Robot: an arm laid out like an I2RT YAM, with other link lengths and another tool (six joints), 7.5 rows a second.
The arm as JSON. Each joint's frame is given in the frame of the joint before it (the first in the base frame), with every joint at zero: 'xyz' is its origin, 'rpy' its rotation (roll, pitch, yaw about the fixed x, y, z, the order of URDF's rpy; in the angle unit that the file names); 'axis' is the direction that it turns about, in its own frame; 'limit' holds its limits. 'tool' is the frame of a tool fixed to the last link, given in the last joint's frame.
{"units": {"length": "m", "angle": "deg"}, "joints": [
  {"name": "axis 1", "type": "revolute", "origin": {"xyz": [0.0, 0.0, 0.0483], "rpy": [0.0, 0.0, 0.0]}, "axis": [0.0, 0.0, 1.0], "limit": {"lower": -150.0, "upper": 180.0}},
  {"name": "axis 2", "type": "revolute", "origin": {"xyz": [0.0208, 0.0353, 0.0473], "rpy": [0.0, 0.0, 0.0]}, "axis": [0.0, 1.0, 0.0], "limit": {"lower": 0.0, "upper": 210.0}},
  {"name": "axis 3", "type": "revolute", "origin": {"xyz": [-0.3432, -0.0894, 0.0], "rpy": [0.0, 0.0, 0.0]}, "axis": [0.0, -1.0, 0.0], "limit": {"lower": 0.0, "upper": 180.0}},
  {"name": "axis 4", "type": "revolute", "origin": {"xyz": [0.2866, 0.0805, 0.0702], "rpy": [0.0, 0.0, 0.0]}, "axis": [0.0, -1.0, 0.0], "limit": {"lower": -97.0, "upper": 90.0}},
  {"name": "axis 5", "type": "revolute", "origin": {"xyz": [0.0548, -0.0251, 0.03], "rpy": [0.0, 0.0, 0.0]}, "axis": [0.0, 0.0, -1.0], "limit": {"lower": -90.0, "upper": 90.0}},
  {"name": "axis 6", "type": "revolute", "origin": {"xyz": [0.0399, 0.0, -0.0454], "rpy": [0.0, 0.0, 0.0]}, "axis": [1.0, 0.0, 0.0], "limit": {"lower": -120.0, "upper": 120.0}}
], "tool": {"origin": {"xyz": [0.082, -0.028, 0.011], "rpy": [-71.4, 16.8, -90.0]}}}
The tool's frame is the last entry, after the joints.
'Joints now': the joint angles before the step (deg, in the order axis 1, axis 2, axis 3, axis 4, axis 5, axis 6). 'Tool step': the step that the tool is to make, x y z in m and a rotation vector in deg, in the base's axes. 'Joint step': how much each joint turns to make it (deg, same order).
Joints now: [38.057, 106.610, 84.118, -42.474, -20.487, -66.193]
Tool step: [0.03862, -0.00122, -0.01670, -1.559, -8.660, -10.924]
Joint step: [0.176, 2.020, -1.936, 11.581, 11.123, 6.765]
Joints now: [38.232, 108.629, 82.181, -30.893, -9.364, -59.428]
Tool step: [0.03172, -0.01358, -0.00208, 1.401, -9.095, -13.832]
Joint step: [-0.088, 0.355, -3.246, 12.155, 11.885, 8.262]
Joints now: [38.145, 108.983, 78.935, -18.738, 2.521, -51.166]
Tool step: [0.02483, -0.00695, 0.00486, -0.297, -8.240, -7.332]
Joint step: [-0.176, 1.494, -0.276, 7.916, 8.796, 1.421]
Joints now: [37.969, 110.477, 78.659, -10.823, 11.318, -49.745]
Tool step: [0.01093, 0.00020, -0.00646, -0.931, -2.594, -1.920]
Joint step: [-0.089, 1.755, 0.179, 3.167, 2.918, -0.526]
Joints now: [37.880, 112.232, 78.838, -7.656, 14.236, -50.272]
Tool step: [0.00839, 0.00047, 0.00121, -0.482, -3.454, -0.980]
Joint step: [-0.087, 0.878, -0.089, 3.773, 2.282, -1.405]
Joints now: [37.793, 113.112, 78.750, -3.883, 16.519, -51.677]
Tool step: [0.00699, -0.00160, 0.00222, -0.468, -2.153, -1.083]
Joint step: [-0.262, 0.619, 0.350, 1.949, 1.676, -0.881]
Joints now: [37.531, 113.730, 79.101, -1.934, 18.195, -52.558]
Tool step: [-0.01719, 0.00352, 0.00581, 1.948, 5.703, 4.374]
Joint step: [0.085, -2.364, 0.173, -6.213, -6.480, 1.315]
